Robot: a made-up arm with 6 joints.
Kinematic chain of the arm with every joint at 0, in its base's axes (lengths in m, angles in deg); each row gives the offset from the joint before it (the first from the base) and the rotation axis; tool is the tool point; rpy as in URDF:
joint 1: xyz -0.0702 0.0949 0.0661 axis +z
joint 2: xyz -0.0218 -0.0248 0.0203 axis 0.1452 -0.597 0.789
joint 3: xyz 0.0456 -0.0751 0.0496 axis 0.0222 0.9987 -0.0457
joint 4: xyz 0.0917 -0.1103 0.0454 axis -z
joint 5: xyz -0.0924 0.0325 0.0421 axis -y
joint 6: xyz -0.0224 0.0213 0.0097 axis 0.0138 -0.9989 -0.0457
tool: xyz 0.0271 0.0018 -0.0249 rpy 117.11 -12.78 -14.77
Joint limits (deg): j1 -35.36..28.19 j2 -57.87..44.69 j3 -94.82..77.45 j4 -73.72..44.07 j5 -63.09..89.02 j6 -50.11..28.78
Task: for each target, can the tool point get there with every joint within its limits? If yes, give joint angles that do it. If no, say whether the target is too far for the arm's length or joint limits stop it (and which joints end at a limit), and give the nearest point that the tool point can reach.
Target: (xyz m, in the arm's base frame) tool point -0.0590 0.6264 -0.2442
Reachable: no: too far | nearest point 0.0715 0.1314 0.1398 | short by 0.640 m
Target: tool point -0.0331 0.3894 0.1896
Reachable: no: joint limits stop it (at a limit: joint 1, joint 2, joint 3, joint 4, joint 5, joint 6) | nearest point 0.0287 0.1423 0.1853 | short by 0.255 m
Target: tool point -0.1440 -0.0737 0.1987
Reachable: yes | joints 4.68 -36.94 -68.75 -26.01 50.96 -9.34
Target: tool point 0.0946 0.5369 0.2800
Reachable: no: too far | nearest point 0.0584 0.1434 0.1871 | short by 0.406 m
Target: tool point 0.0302 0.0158 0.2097
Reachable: yes | joints 17.08 27.11 21.22 16.83 18.51 -14.09
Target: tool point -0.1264 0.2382 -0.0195
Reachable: no: joint limits stop it (at a limit: joint 1, joint 2, joint 3, joint 6) | nearest point -0.1795 0.0982 0.1667 | short by 0.239 m
